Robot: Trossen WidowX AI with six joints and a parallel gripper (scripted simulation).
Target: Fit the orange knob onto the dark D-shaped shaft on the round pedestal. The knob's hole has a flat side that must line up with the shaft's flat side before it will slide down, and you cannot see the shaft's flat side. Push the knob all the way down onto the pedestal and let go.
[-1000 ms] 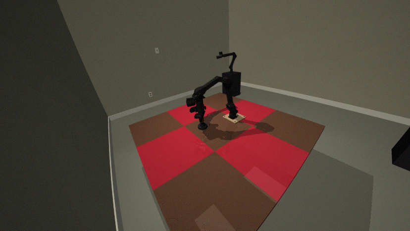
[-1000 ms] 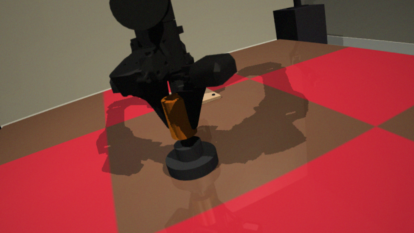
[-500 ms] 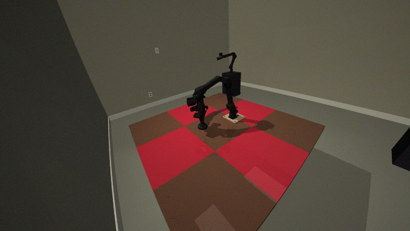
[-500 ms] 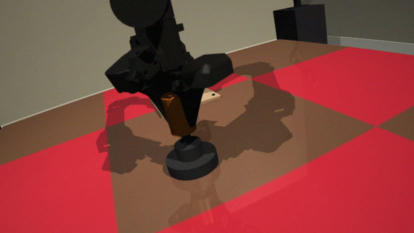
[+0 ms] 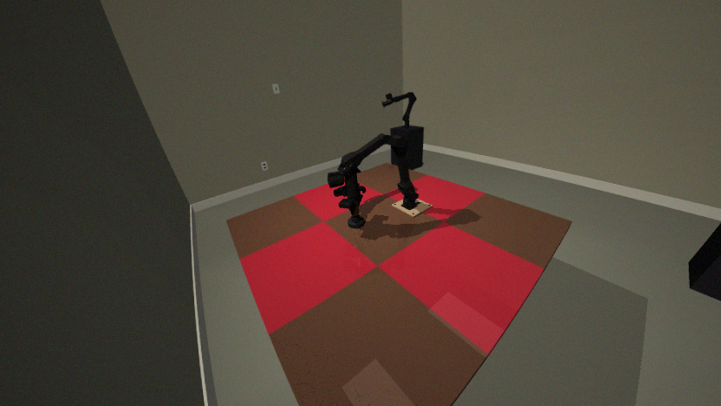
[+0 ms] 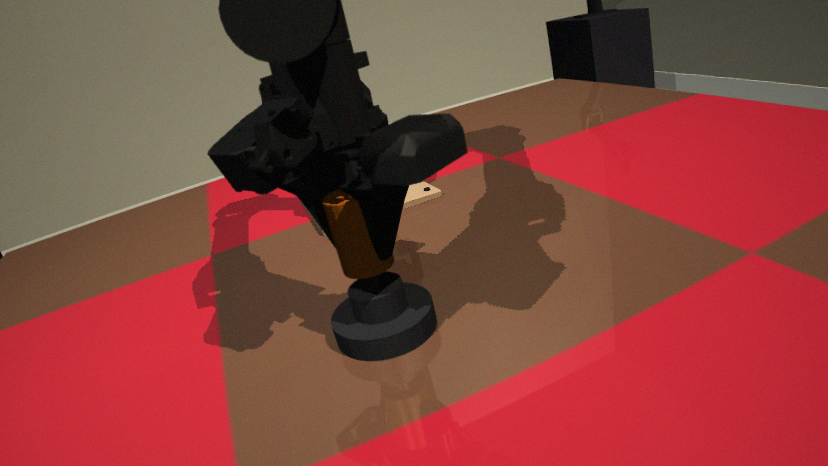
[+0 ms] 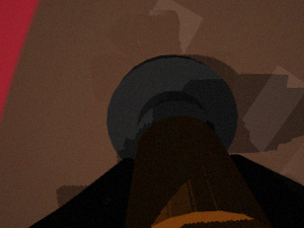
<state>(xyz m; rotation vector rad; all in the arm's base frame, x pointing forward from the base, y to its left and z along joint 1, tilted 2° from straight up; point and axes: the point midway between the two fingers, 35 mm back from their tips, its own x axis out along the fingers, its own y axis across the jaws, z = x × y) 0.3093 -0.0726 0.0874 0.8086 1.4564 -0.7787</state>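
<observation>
Right now my gripper tip is 2 cm below the orange knob. From my gripper tip the other things lie so: dark round pedestal 4 cm below.
</observation>
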